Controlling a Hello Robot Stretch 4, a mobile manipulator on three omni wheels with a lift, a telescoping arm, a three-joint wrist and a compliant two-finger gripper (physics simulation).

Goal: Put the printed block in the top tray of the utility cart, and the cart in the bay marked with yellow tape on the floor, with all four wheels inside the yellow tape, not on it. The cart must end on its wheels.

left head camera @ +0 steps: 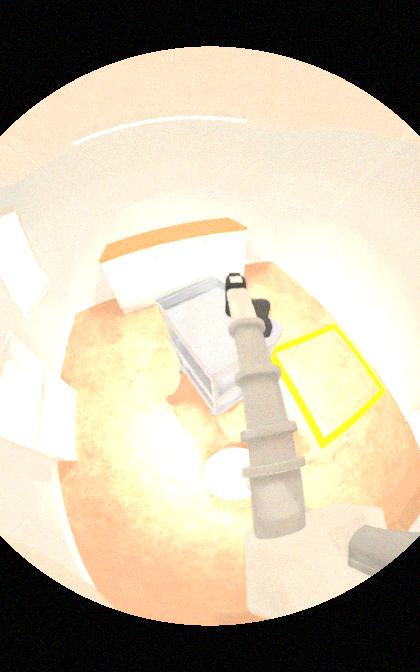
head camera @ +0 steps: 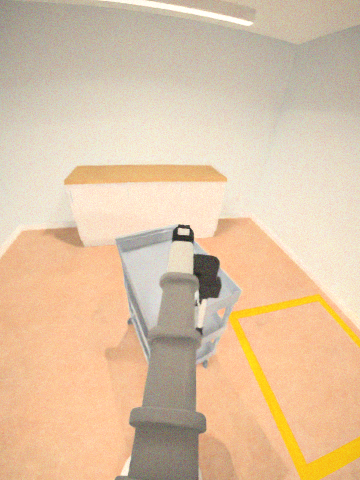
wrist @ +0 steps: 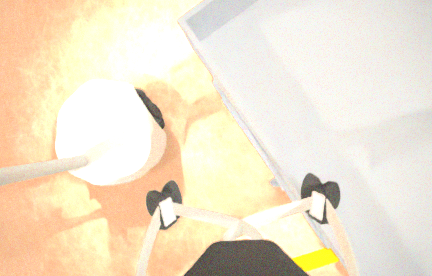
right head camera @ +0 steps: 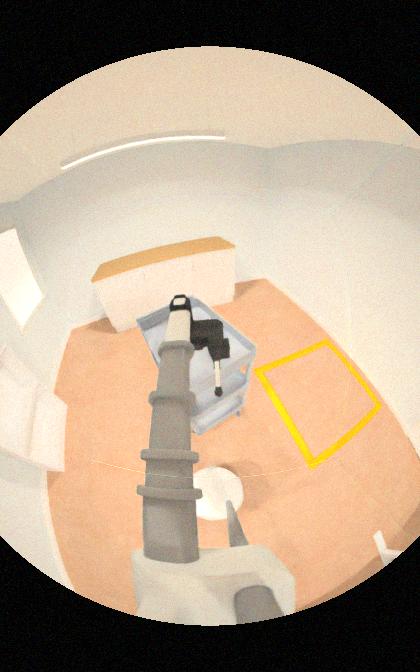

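The grey-blue utility cart [head camera: 142,270] [left head camera: 195,320] [right head camera: 155,335] [wrist: 360,75] stands upright ahead of the base, outside the bay and left of it. The parts of its top tray that show hold no block. The yellow tape [head camera: 266,385] [left head camera: 298,395] [right head camera: 284,415] [wrist: 317,260] outlines the bay on the floor. My gripper [right head camera: 218,391] [wrist: 240,192] is open, its fingers wide apart with no object between them. In the wrist view the right fingertip overlaps the cart tray and the left one overlaps floor. The arm hides part of the tray. The printed block does not show.
A white cabinet [head camera: 145,210] [left head camera: 180,265] [right head camera: 165,285] with a wooden top stands behind the cart by the back wall. My round white base [right head camera: 217,492] [wrist: 105,132] is near the cart's near end. White furniture [left head camera: 55,415] [right head camera: 47,425] stands at the left. A wall runs beyond the bay.
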